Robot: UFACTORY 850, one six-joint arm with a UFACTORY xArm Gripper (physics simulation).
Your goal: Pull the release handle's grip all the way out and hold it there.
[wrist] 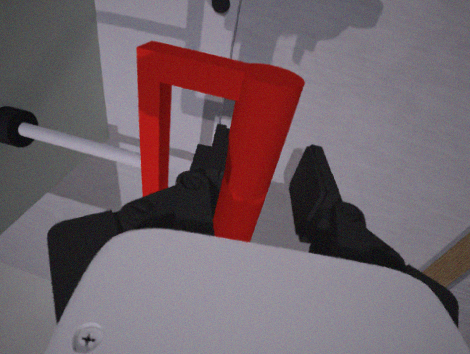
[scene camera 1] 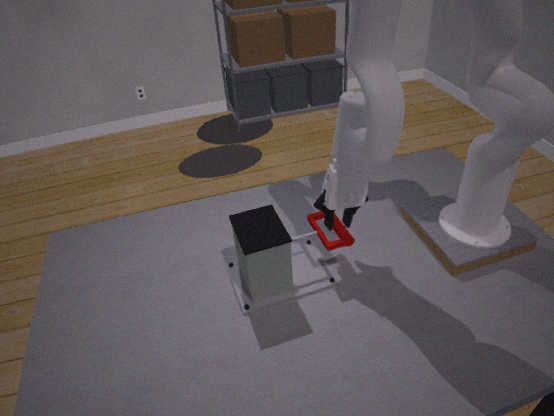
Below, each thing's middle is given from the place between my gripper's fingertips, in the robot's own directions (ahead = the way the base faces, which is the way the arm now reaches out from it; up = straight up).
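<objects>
Base plate [scene camera 1: 310,272]: my hand 9 cm above it, 16 cm short of it, 1 cm to the left of it.
</objects>
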